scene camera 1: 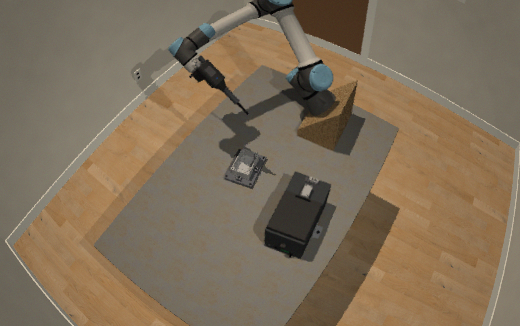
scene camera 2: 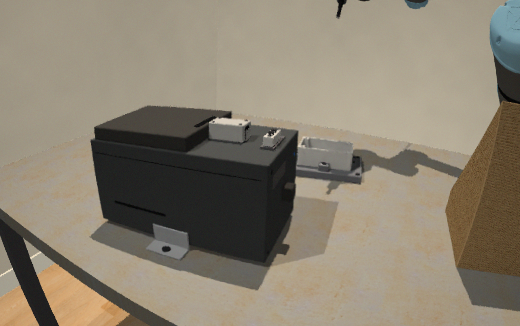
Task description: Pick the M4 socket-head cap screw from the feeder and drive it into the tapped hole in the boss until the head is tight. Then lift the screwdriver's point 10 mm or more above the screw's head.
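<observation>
My gripper, a dark screwdriver (scene camera 1: 246, 112) (scene camera 2: 338, 16), points down and sideways in scene camera 1, high above the table and behind the fixture. Its thin tip touches nothing; whether a screw sits on it is too small to tell. The black feeder (scene camera 1: 295, 215) (scene camera 2: 185, 187) stands on the table. A small pale pick-up block (scene camera 1: 313, 179) (scene camera 2: 271, 137) with dark marks on top sits at the feeder's end; I cannot make out a single screw there. An open pale housing (scene camera 1: 244, 167) (scene camera 2: 327, 155) sits on a dark fixture plate (scene camera 2: 345, 176). The boss and its tapped hole cannot be made out.
A larger white block (scene camera 1: 306, 190) (scene camera 2: 229, 130) stands on the feeder's top. A metal foot bracket (scene camera 1: 318, 231) (scene camera 2: 171, 240) sticks out at its side. The brown wedge-shaped robot stand (scene camera 1: 340, 122) (scene camera 2: 487, 200) rises from the table (scene camera 1: 200, 225) (scene camera 2: 390, 250).
</observation>
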